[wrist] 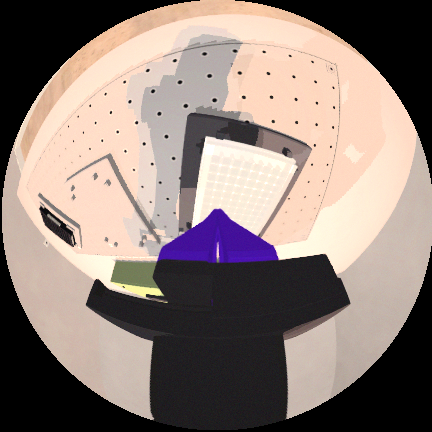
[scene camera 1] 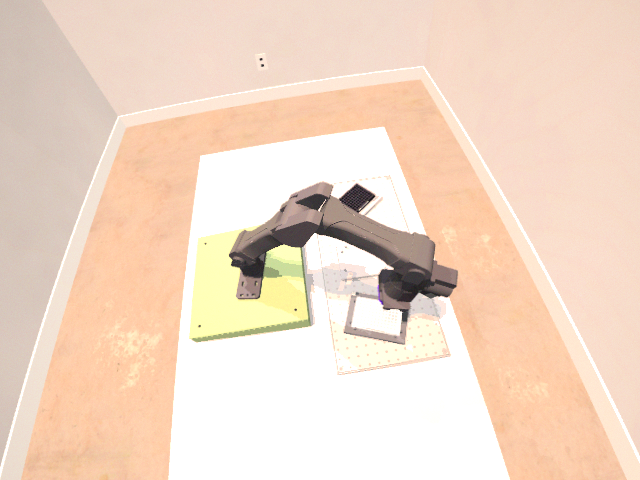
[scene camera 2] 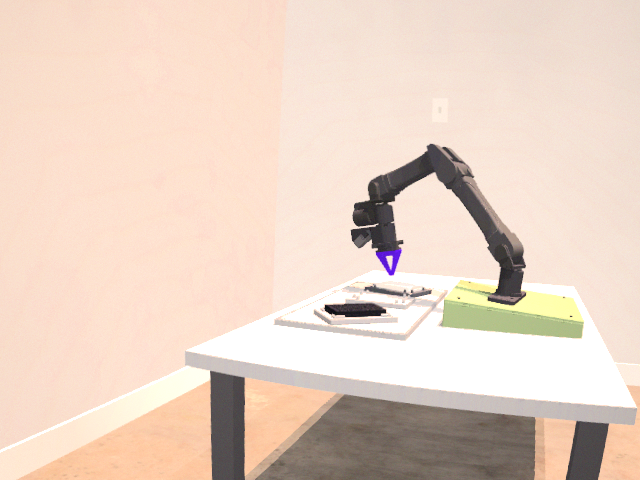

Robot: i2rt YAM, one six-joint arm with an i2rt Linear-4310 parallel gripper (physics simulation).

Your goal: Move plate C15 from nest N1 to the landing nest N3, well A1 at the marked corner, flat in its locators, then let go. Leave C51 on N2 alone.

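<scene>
A white well plate [scene camera 1: 372, 318] [scene camera 2: 395, 285] [wrist: 245, 185] lies in the dark-framed nest [scene camera 1: 374, 336] [scene camera 2: 421, 292] [wrist: 192, 150]. Its edges look parallel to the frame; I cannot tell whether it is fully seated, and its well A1 cannot be made out. A black well plate [scene camera 1: 357, 197] [scene camera 2: 355, 309] [wrist: 59, 227] sits on a white nest [scene camera 1: 371, 205] [scene camera 2: 356, 319]. A pale middle nest [scene camera 2: 382, 301] [wrist: 134, 200] holds no plate. Plate and nest labels are unreadable. My gripper [scene camera 2: 391, 273] [wrist: 217, 214], with purple fingers, is shut and empty above the white plate. In scene camera 1 the wrist hides its fingertips.
The nests stand on a perforated board [scene camera 1: 361, 356] [scene camera 2: 289, 321] [wrist: 280, 110] on the white table [scene camera 1: 289, 413] [scene camera 2: 361, 361]. The arm's yellow-green base block [scene camera 1: 222, 310] [scene camera 2: 516, 323] [wrist: 132, 274] stands beside the board. Locator posts rise at the middle nest.
</scene>
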